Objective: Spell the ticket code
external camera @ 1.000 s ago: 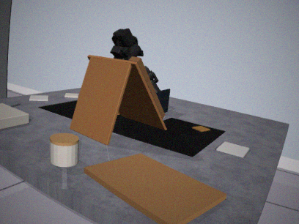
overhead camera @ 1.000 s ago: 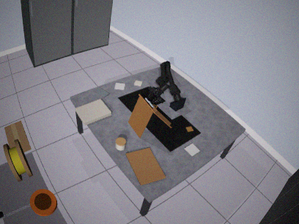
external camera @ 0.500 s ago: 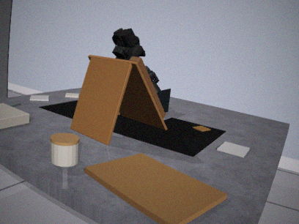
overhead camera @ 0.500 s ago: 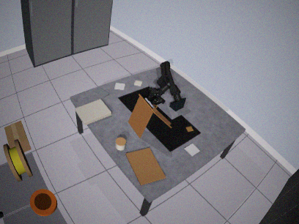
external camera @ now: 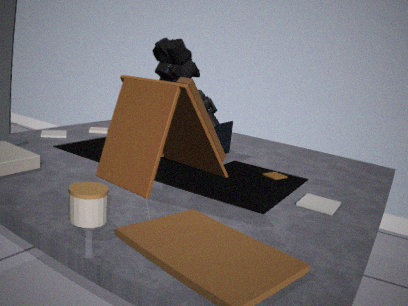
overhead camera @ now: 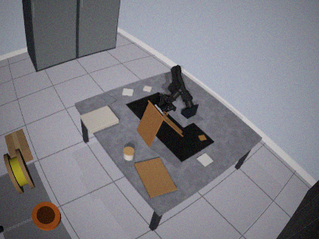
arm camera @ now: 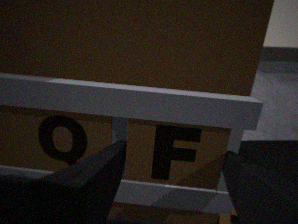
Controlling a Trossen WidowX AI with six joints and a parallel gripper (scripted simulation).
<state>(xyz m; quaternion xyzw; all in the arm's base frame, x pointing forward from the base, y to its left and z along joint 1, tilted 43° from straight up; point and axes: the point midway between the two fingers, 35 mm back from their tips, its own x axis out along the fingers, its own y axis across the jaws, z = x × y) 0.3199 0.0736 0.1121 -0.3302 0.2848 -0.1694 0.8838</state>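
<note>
The white ticket is 8 cm to the left of my gripper tip, 8 cm below it and 5 cm behind it. From my gripper tip the other things lie so: lidded jar 39 cm ahead, 16 cm to the left, 14 cm below; black mat 17 cm below, 15 cm behind, 3 cm to the left; cream block 40 cm ahead, 29 cm to the right, 16 cm below.
</note>
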